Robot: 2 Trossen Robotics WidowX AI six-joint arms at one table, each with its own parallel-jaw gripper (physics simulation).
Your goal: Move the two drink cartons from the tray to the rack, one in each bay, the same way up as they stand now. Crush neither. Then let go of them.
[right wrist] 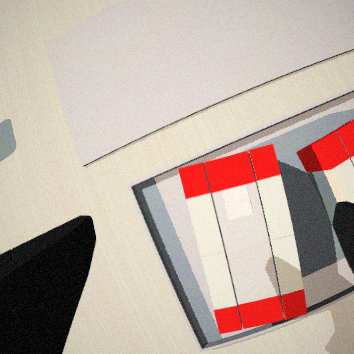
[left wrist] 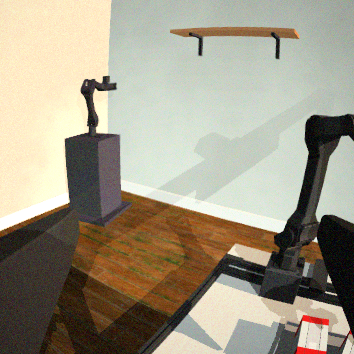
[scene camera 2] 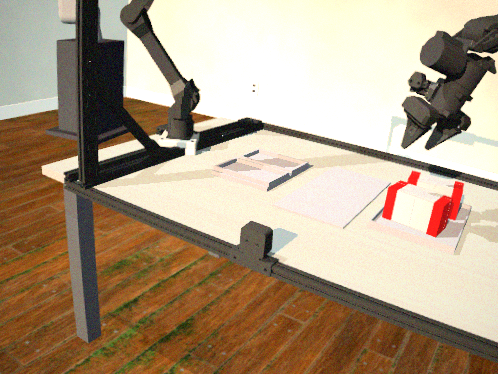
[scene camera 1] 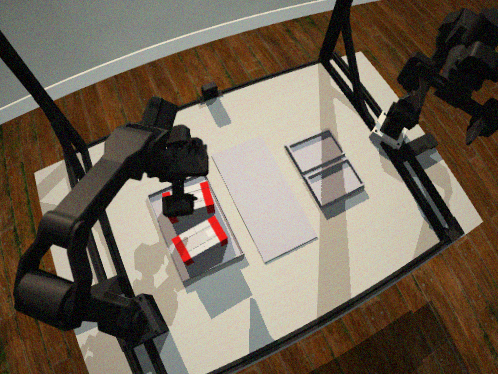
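Note:
Two white drink cartons with red end bands sit in the grey tray at the left of the table. The near carton is in full view. The far carton is partly hidden under my right gripper. That gripper is open and empty and hangs above the tray. One carton also shows in scene camera 2 and in the left wrist view. The two-bay rack stands empty at the right. My left gripper is open and empty, raised, facing the room; its arm is at the far right.
A flat pale mat lies between the tray and the rack. A small black block sits on the table's edge rail. A black frame post rises at a table corner.

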